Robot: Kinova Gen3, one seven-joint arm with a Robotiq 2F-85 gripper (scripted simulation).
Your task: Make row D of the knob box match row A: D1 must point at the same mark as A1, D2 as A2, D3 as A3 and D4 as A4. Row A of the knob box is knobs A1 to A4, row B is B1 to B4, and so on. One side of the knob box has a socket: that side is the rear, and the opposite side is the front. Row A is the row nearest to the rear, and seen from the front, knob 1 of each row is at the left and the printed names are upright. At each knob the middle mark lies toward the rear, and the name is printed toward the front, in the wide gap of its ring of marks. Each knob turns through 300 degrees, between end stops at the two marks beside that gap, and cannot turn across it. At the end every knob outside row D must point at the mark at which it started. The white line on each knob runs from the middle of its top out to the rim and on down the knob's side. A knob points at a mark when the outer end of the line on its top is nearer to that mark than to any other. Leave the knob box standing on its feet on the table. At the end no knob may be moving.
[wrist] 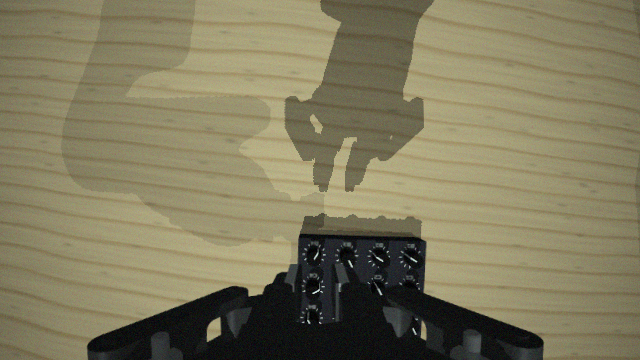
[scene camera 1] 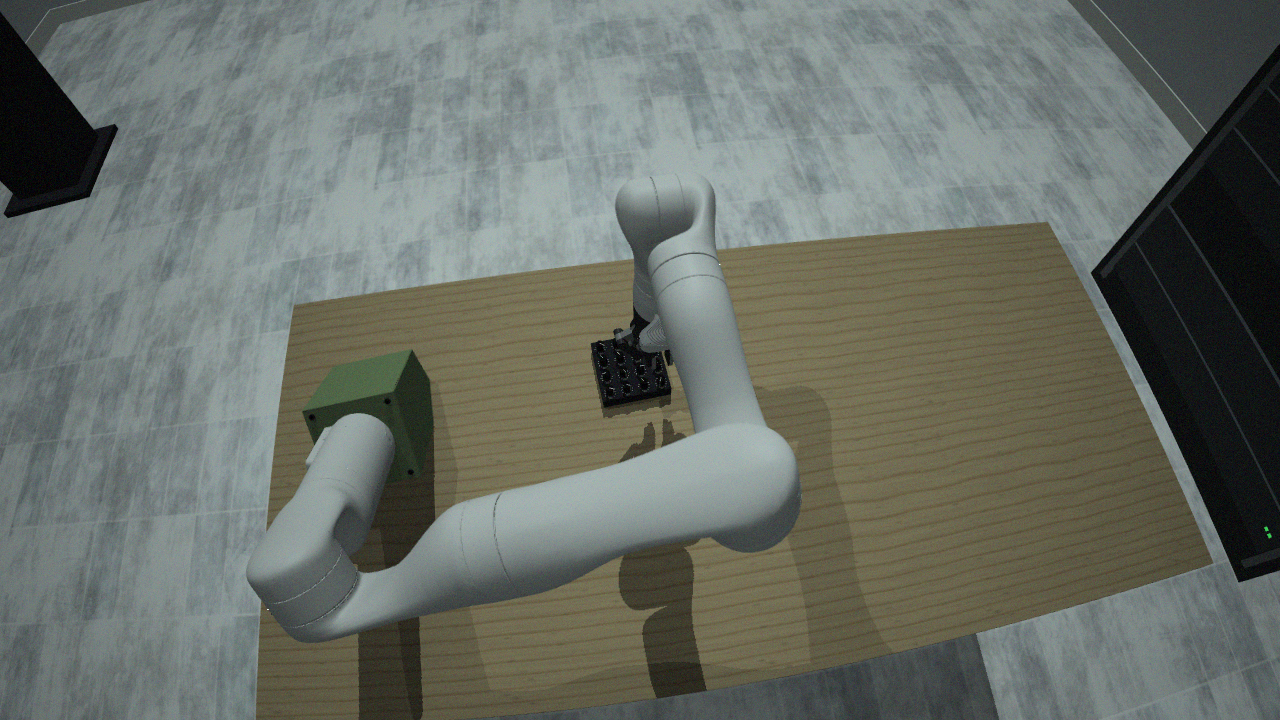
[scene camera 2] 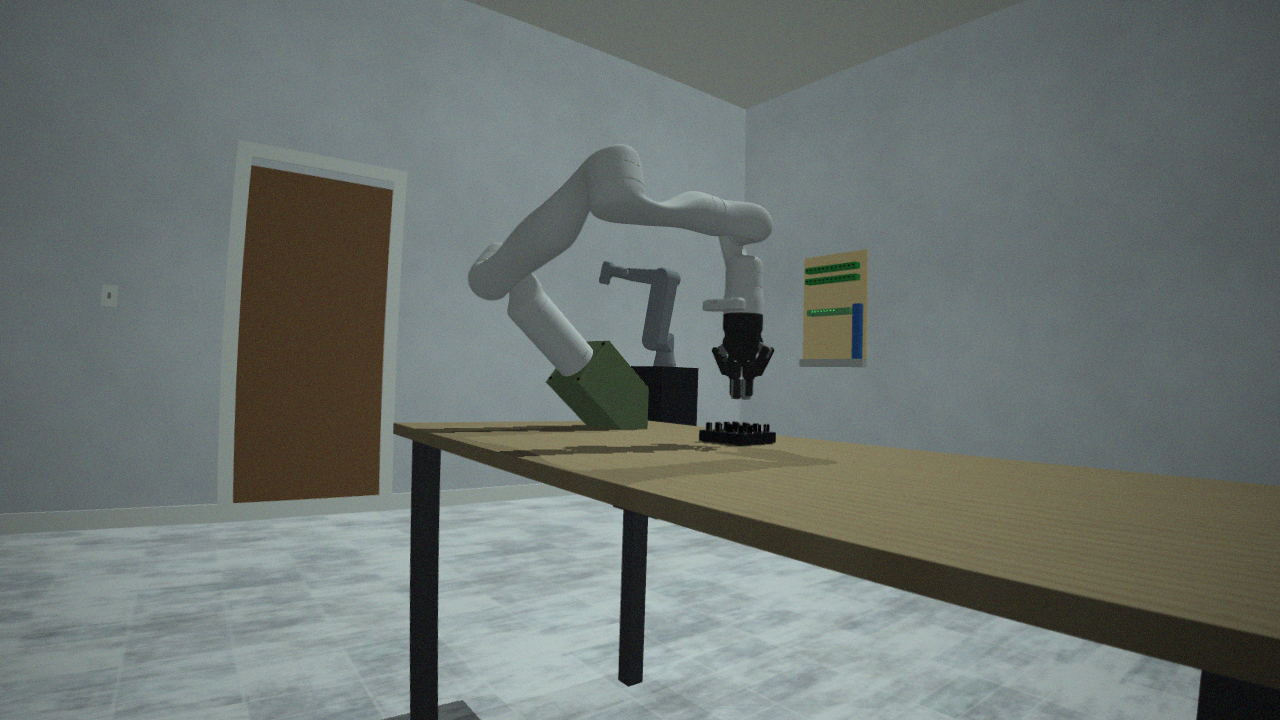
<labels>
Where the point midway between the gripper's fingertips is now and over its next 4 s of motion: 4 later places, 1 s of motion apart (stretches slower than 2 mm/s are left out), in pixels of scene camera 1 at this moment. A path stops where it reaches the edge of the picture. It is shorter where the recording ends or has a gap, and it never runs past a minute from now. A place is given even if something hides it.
My gripper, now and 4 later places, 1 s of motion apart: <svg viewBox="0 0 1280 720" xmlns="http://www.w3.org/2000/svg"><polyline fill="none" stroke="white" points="660,362 661,368 661,376 661,380 661,369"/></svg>
</labels>
